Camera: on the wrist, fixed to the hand. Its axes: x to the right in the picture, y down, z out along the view.
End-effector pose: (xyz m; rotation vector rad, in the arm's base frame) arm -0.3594 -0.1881 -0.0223 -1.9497 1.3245 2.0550
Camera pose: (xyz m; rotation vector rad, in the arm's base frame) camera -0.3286 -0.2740 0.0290 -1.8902 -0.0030 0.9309
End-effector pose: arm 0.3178 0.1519 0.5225 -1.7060 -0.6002 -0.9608
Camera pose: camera 0.3417 0.0541 0.4938 -0.7293 -1.8437 -1.7724
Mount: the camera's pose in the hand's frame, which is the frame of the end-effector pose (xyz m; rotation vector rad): -0.0047 0.0666 -0.0806 0.3052 0.1392 -1.4321
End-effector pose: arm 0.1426 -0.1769 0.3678 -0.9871 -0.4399 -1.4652
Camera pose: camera 0.1799 -0.2475 0.3001 -0.1970 -1.3822 -2.5625
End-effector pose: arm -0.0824 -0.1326 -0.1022 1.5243 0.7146 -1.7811
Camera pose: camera 0.0198 -0.1111 -0.1094 -0.9191 -1.3629 1.9412
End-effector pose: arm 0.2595 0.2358 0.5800 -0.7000 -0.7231 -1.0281
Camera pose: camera 0.3351 0.1975 0.5185 0.2982 -1.2451 -2.1459
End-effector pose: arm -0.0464 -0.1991 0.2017 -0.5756 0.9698 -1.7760
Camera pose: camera -0.0689 -0.1790 0.1015 0.9502 -0.2097 2.7683
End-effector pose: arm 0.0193 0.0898 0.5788 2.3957 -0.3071 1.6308
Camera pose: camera -0.0735 0.0509 0.6077 1.7034 1.4066 1.0531
